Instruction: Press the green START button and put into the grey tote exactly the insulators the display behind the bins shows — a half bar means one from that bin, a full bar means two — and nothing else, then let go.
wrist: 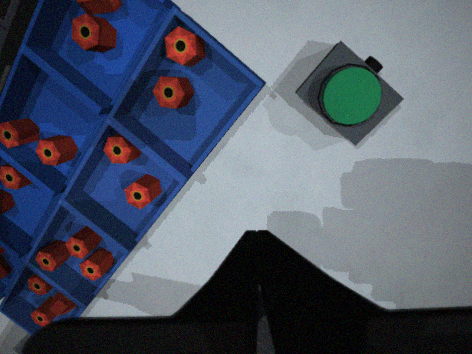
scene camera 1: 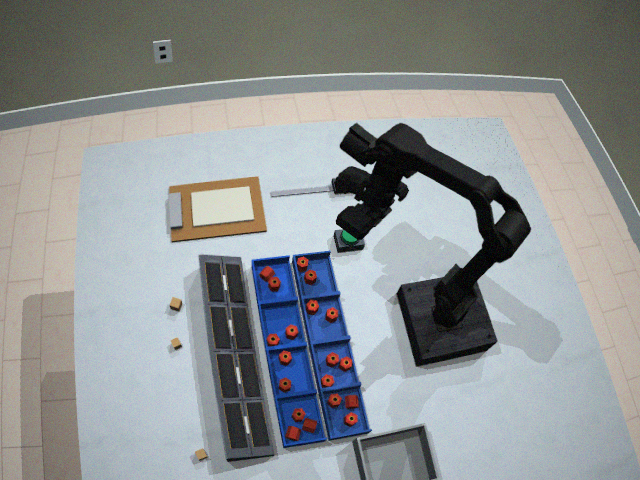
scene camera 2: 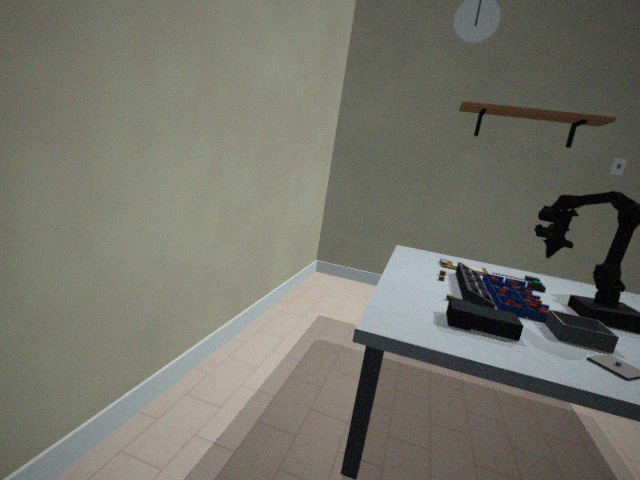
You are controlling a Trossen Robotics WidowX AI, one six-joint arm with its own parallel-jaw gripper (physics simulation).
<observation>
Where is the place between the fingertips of my gripper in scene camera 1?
362,231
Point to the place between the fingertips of my gripper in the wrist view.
256,241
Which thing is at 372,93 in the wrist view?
A green START button.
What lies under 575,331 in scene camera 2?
A grey tote.
</observation>
